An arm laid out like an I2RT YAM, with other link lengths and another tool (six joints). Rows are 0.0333 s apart.
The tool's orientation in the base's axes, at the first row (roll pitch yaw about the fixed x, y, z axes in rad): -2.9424 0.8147 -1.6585
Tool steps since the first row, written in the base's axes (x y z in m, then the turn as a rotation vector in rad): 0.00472 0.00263 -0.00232 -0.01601 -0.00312 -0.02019; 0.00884 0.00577 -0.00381 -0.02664 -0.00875 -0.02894; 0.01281 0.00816 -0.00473 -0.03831 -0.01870 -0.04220; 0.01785 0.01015 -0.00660 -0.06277 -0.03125 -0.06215; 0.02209 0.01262 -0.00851 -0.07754 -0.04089 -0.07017; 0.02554 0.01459 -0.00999 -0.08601 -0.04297 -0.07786; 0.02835 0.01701 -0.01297 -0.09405 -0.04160 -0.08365; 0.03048 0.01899 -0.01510 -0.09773 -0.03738 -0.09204
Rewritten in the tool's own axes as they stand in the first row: -0.00039 -0.00363 0.00461 0.01778 0.01746 0.00726; -0.00170 -0.00668 0.00886 0.02864 0.02760 0.00648; -0.00291 -0.00983 0.01216 0.04578 0.03837 0.00548; -0.00321 -0.01398 0.01611 0.07035 0.06177 0.00385; -0.00376 -0.01724 0.02020 0.08366 0.07489 -0.00128; -0.00424 -0.01992 0.02346 0.09118 0.08362 0.00025; -0.00389 -0.02166 0.02787 0.09494 0.09247 0.00301; -0.00382 -0.02297 0.03123 0.09838 0.09812 0.01062
